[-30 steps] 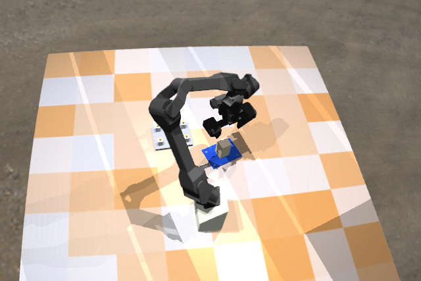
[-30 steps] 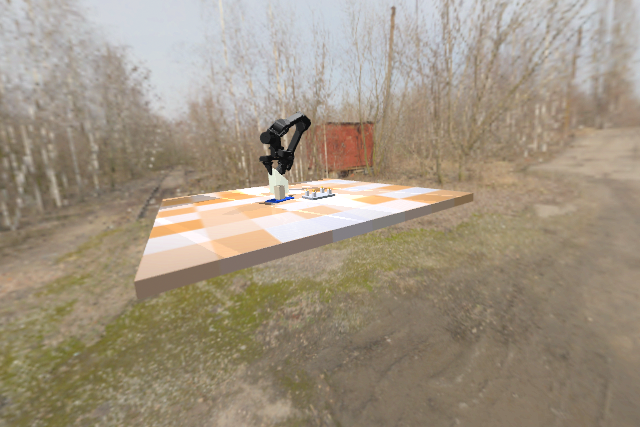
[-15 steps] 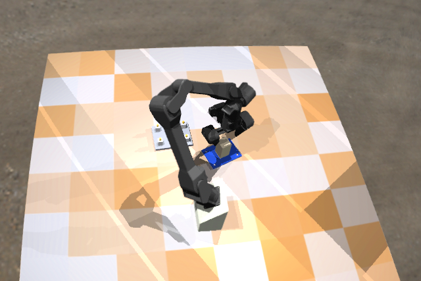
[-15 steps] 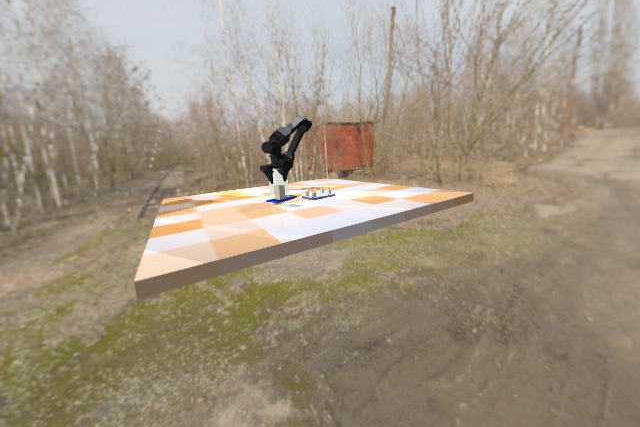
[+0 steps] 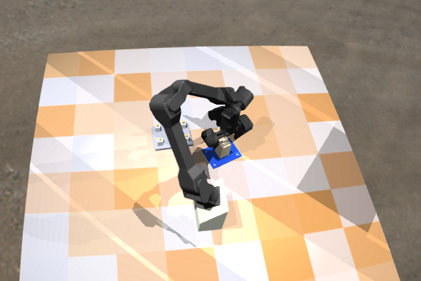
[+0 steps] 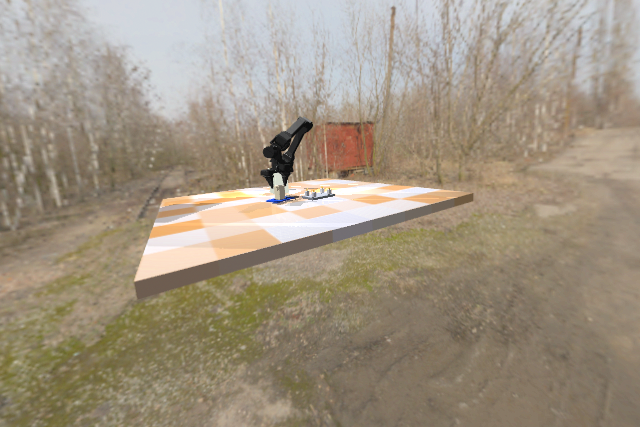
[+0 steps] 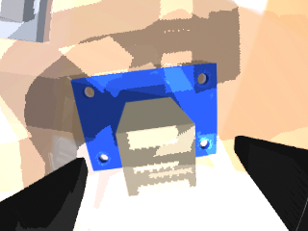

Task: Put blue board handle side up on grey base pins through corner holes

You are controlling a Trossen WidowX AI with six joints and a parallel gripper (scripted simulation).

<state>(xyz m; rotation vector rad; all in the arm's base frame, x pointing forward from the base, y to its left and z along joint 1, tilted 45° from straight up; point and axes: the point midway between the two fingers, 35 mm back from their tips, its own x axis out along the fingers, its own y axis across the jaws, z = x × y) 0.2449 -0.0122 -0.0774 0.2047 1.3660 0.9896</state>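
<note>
My gripper tip is 5 cm above the flat blue board. Also, from my gripper tip: grey base (7 cm ahead, 20 cm to the left, 6 cm below).
</note>
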